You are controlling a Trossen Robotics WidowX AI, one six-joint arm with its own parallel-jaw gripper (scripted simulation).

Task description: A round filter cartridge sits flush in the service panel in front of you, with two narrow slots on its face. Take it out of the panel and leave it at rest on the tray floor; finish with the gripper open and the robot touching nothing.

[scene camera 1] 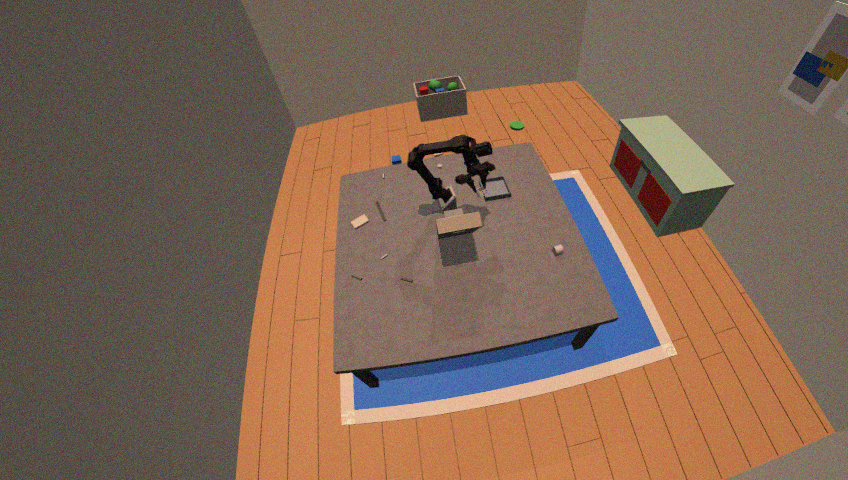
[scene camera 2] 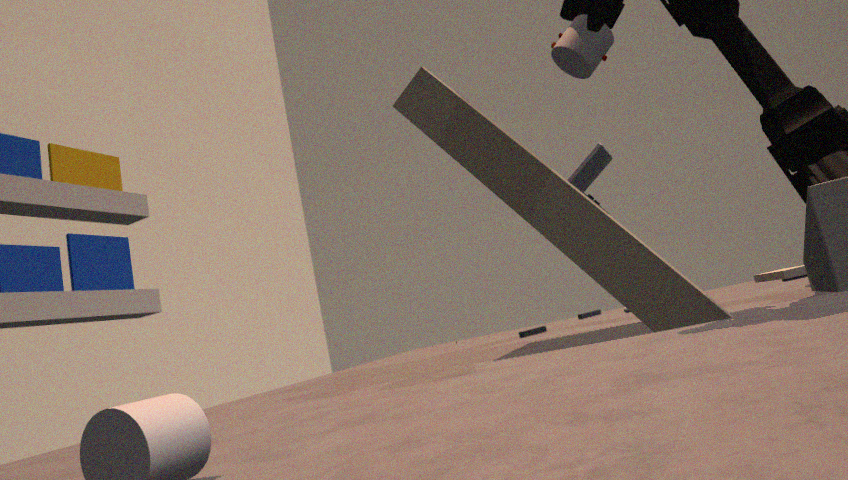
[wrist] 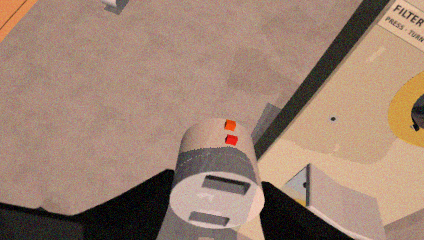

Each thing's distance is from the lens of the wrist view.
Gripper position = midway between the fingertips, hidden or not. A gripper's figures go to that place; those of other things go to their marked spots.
gripper (wrist: 216, 183): 0.12 m
filter cartridge (wrist: 216, 181): 0.10 m
